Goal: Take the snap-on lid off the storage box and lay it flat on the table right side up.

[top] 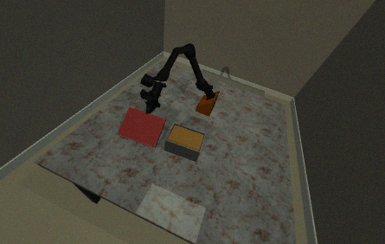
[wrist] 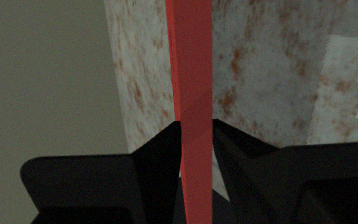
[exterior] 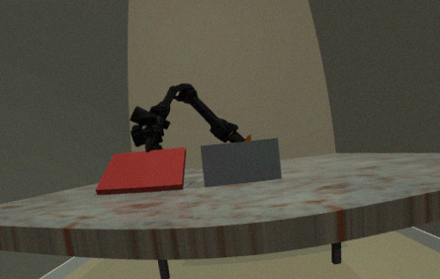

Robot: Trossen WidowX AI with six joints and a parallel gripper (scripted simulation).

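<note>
My gripper tip is 7 cm short of the red lid and 4 cm above it. The rest, counted from my gripper tip: grey-blue storage box 7 cm ahead, 28 cm to the left, 5 cm below.
</note>
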